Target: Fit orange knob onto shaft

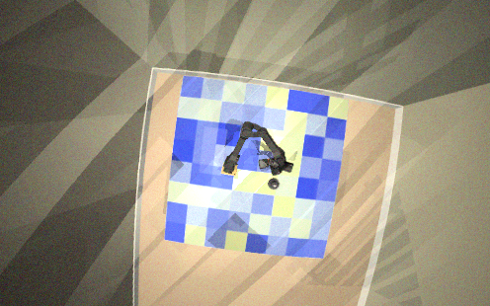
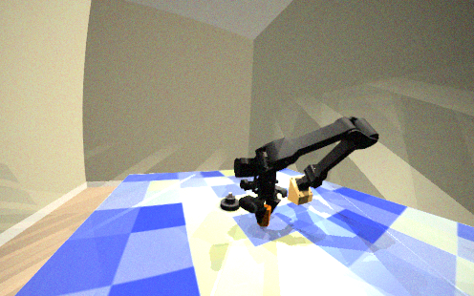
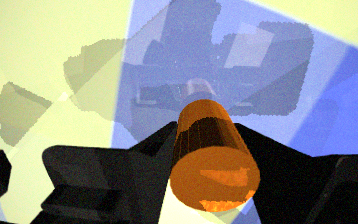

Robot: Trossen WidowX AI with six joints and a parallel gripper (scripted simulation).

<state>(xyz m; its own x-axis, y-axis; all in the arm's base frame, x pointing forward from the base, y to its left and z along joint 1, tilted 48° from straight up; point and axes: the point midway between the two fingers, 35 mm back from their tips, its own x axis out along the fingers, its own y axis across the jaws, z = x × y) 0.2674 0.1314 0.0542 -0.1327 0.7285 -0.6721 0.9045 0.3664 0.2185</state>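
The round dark pedestal lies 7 cm ahead of my gripper tip, 16 cm to the right of it and 1 cm above it. From my gripper tip the other things lie so: orange knob (3 cm above).
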